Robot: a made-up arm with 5 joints. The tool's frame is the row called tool.
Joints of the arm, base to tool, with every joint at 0 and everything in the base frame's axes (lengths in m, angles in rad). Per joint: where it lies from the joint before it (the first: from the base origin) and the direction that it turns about. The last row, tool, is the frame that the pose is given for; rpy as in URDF.
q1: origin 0.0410 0.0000 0.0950 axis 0 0 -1
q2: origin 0.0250 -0.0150 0.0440 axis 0 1 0
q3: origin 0.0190 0.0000 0.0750 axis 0 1 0
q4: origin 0.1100 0.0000 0.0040 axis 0 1 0
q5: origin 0.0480 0.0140 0.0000 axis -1 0 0
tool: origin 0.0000 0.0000 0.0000 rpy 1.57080 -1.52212 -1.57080
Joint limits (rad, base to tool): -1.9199..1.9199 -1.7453..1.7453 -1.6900..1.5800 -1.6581..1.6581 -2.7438..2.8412
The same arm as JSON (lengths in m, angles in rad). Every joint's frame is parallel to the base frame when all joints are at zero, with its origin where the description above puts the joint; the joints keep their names.
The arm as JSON. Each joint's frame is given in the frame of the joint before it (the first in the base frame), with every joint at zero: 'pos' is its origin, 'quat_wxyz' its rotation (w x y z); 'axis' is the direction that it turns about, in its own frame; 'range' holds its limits. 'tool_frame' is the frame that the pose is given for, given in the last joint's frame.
{
  "length_unit": "m",
  "angle_unit": "rad",
  "joints": [
    {
      "joint": "q1",
      "pos": [
        0.041,
        0.0,
        0.095
      ],
      "quat_wxyz": [
        1.0,
        0.0,
        0.0,
        0.0
      ],
      "axis": "-z",
      "range": [
        -1.9199,
        1.9199
      ]
    },
    {
      "joint": "q2",
      "pos": [
        0.025,
        -0.015,
        0.044
      ],
      "quat_wxyz": [
        1.0,
        0.0,
        0.0,
        0.0
      ],
      "axis": "+y",
      "range": [
        -1.7453,
        1.7453
      ]
    },
    {
      "joint": "q3",
      "pos": [
        0.019,
        0.0,
        0.075
      ],
      "quat_wxyz": [
        1.0,
        0.0,
        0.0,
        0.0
      ],
      "axis": "+y",
      "range": [
        -1.69,
        1.58
      ]
    },
    {
      "joint": "q4",
      "pos": [
        0.11,
        0.0,
        0.004
      ],
      "quat_wxyz": [
        1.0,
        0.0,
        0.0,
        0.0
      ],
      "axis": "+y",
      "range": [
        -1.6581,
        1.6581
      ]
    },
    {
      "joint": "q5",
      "pos": [
        0.048,
        0.014,
        0.0
      ],
      "quat_wxyz": [
        1.0,
        0.0,
        0.0,
        0.0
      ],
      "axis": "-x",
      "range": [
        -2.7438,
        2.8412
      ]
    }
  ],
  "tool_frame": {
    "pos": [
      0.0,
      0.0,
      0.0
    ],
    "quat_wxyz": [
      0.706897,
      0.017208,
      -0.706897,
      -0.017208
    ]
  }
}

